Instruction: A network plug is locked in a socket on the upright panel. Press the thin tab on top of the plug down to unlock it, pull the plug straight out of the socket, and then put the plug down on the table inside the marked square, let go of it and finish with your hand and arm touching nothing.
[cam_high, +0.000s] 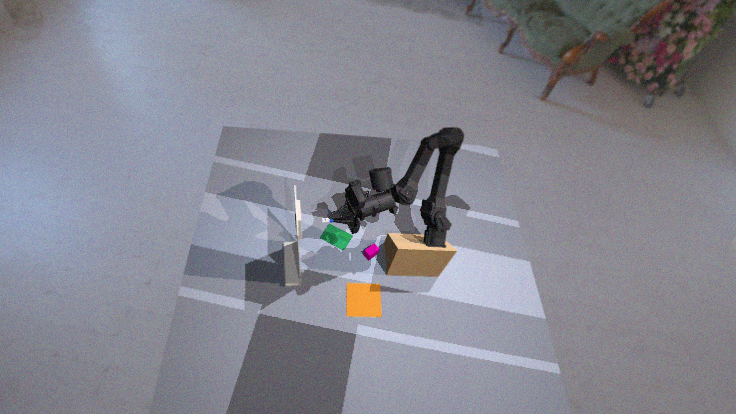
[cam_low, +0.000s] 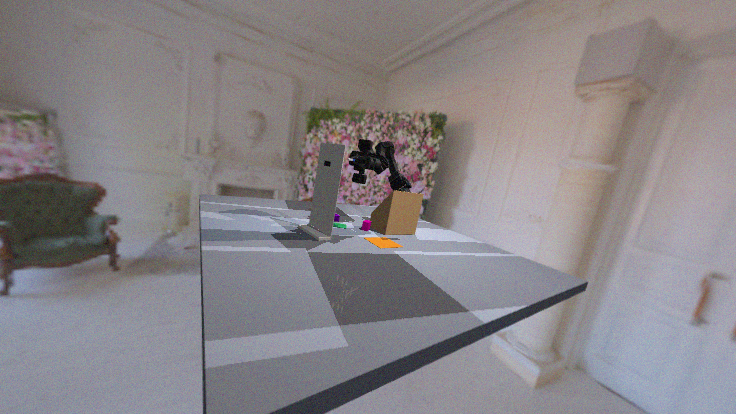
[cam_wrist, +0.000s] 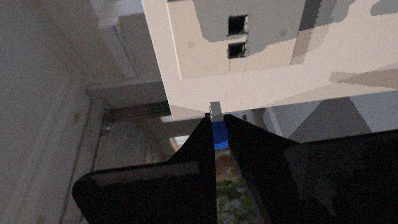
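Right now the orange marked square is 31 cm below my gripper tip, 14 cm behind it and 13 cm to the left of it. The rest, counted from my gripper tip: upright panel 15 cm below, 10 cm ahead; blue network plug right at my gripper tip.
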